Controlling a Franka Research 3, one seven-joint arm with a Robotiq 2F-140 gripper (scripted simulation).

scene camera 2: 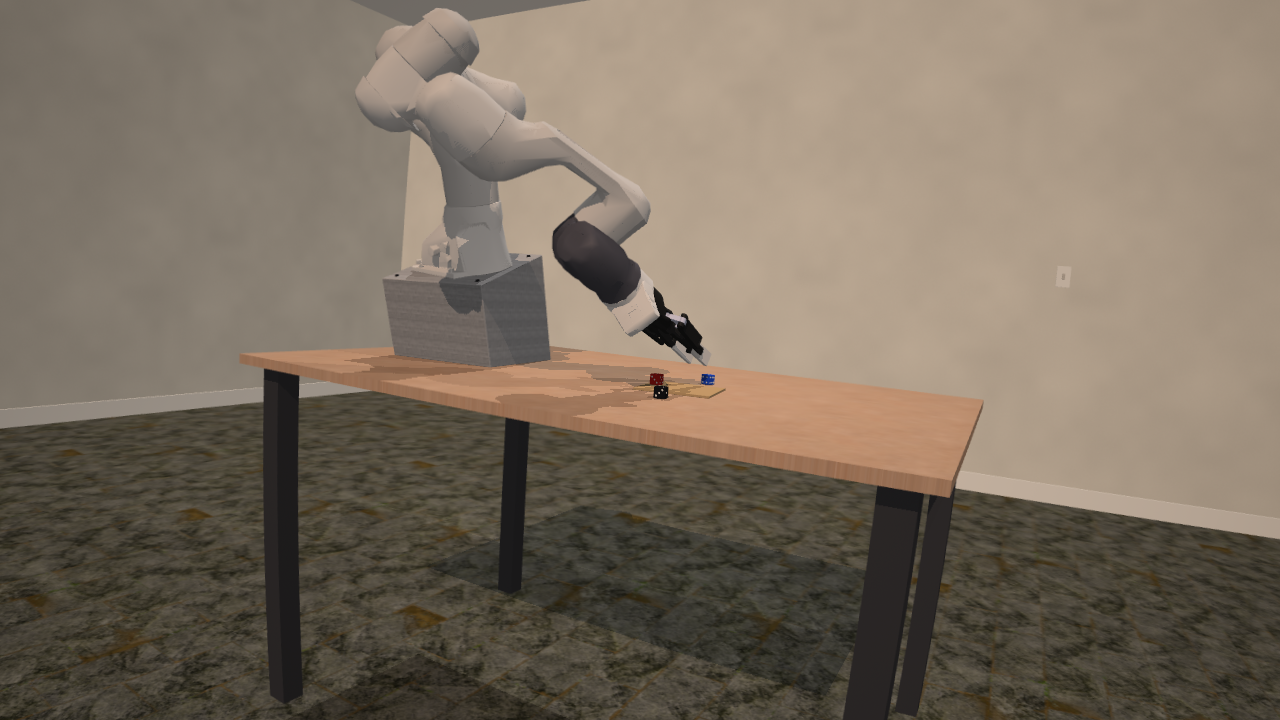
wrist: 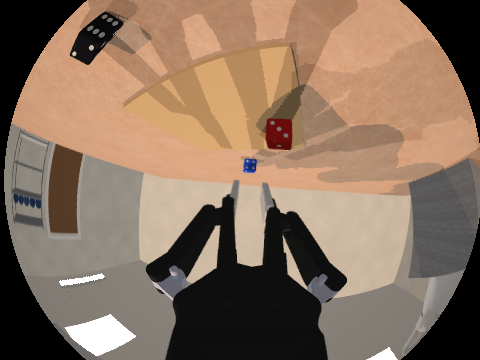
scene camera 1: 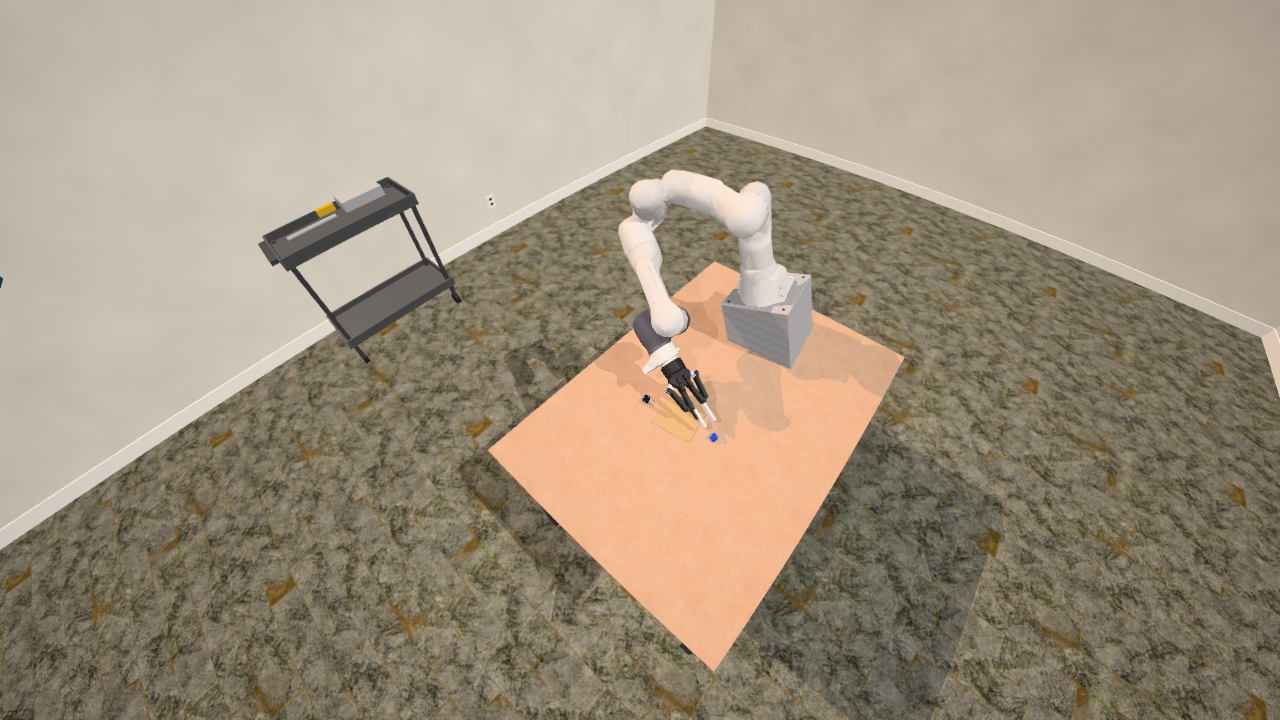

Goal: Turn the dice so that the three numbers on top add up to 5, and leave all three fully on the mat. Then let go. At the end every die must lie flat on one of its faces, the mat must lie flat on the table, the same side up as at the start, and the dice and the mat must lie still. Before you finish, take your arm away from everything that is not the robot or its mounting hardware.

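I can see my gripper [scene camera 2: 699, 358], and it's there in scene camera 1 too [scene camera 1: 709, 423], and in the wrist view [wrist: 250, 190]. There's a tan mat [scene camera 1: 671, 417] as well, which scene camera 2 [scene camera 2: 683, 389] and the wrist view [wrist: 222, 103] both show. And there's a red die [wrist: 278, 131].
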